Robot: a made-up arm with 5 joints.
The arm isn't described. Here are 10 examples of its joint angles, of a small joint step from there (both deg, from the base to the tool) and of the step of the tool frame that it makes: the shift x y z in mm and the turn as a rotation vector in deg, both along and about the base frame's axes.
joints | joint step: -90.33 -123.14 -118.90 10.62 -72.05 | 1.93 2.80 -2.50 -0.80 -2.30
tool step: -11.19 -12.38 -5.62 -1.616 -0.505 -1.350
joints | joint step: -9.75 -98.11 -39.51 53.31 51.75 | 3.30 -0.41 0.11 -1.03 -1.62
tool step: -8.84 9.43 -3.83 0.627 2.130 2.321
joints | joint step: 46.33 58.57 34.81 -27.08 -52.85 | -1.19 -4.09 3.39 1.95 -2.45
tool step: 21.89 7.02 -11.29 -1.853 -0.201 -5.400
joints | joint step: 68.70 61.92 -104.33 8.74 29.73 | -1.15 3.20 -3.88 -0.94 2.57
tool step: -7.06 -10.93 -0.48 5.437 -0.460 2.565
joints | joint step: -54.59 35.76 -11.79 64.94 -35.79 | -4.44 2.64 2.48 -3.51 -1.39
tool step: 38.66 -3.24 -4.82 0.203 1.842 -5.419
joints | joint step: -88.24 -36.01 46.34 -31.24 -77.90 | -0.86 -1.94 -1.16 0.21 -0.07
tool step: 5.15 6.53 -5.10 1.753 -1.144 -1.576
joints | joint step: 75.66 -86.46 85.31 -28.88 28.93 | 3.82 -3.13 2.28 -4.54 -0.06
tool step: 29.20 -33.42 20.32 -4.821 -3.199 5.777
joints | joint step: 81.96 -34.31 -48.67 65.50 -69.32 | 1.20 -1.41 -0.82 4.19 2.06
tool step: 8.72 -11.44 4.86 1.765 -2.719 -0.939
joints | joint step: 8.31 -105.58 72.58 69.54 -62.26 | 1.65 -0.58 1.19 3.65 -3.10
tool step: -17.29 3.85 17.24 1.826 -1.476 -0.640
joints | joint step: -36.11 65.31 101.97 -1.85 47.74 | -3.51 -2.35 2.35 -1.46 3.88
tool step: 4.72 -24.73 -8.18 3.996 3.825 -6.389
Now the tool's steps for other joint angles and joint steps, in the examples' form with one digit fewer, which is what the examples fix.
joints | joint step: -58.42 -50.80 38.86 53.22 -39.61 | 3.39 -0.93 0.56 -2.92 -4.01
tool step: -11.5 30.5 -21.1 1.25 2.99 -1.16
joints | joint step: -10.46 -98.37 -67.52 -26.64 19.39 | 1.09 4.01 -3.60 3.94 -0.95
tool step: 17.4 -26.1 -9.2 -5.13 -2.74 -1.41
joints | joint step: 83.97 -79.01 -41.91 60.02 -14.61 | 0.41 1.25 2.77 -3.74 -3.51
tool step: -25.1 9.4 -4.6 -3.04 2.22 1.16
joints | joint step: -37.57 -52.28 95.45 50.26 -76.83 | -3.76 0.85 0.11 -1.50 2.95
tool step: 24.3 -29.9 -2.5 -0.78 2.26 -2.56
